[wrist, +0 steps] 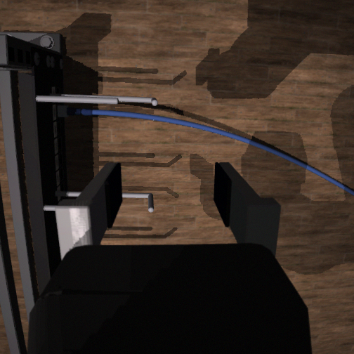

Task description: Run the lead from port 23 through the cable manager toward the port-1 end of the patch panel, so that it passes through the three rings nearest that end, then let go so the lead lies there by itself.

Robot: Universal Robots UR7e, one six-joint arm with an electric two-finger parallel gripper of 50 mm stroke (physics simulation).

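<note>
The blue lead (207,128) comes out of the dark front of the patch panel (49,75) at the upper left and curves across to the right edge, where it leaves the view. One metal ring (95,100) of the cable manager stands just above the lead near its plug. Another ring (137,195) shows lower down, partly hidden behind the left finger. The lead runs between these two rings near the panel. My gripper (168,182) is open, with nothing between its fingers. The lead passes above the fingertips in the view, apart from them.
The panel's long grey rails (17,175) run down the left edge, beside the left finger. A screw head (47,42) shows at the panel's upper end. The wooden table top (160,30) lies below, with shadows of the rings, the lead and the arm on it.
</note>
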